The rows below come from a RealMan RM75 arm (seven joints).
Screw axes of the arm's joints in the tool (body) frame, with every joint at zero. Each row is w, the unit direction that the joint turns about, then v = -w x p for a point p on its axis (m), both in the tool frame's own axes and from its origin. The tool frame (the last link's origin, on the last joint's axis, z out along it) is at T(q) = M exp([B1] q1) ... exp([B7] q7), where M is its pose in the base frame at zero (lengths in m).
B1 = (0, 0, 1, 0.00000, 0.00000, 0.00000)
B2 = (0, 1, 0, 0.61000, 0.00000, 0.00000)
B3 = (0, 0, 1, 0.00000, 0.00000, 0.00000)
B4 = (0, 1, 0, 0.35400, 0.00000, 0.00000)
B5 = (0, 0, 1, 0.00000, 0.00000, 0.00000)
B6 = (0, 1, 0, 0.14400, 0.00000, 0.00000)
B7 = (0, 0, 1, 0.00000, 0.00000, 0.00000)
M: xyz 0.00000 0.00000 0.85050 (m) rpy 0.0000 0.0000 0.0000 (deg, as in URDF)
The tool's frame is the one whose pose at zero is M.
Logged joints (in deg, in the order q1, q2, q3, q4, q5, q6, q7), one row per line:
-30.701, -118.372, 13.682, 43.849, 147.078, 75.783, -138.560
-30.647, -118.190, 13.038, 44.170, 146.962, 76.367, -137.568
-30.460, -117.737, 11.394, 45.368, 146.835, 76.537, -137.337
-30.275, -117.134, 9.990, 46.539, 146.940, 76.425, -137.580
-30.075, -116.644, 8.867, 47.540, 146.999, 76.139, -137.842
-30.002, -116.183, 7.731, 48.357, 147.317, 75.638, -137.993
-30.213, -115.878, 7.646, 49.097, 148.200, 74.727, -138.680
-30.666, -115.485, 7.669, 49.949, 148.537, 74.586, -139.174
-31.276, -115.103, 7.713, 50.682, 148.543, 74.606, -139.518
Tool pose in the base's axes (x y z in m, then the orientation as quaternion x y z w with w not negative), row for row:
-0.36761, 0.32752, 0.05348, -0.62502, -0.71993, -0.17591, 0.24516
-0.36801, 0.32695, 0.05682, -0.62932, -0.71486, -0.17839, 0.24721
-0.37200, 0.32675, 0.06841, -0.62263, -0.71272, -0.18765, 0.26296
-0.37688, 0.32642, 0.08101, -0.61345, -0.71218, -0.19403, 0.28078
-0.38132, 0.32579, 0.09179, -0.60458, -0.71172, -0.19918, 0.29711
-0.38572, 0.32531, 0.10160, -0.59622, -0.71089, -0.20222, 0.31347
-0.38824, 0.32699, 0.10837, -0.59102, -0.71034, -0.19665, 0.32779
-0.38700, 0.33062, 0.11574, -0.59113, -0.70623, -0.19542, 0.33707
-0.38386, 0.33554, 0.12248, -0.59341, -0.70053, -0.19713, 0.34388
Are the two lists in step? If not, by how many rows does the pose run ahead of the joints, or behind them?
They are in step.
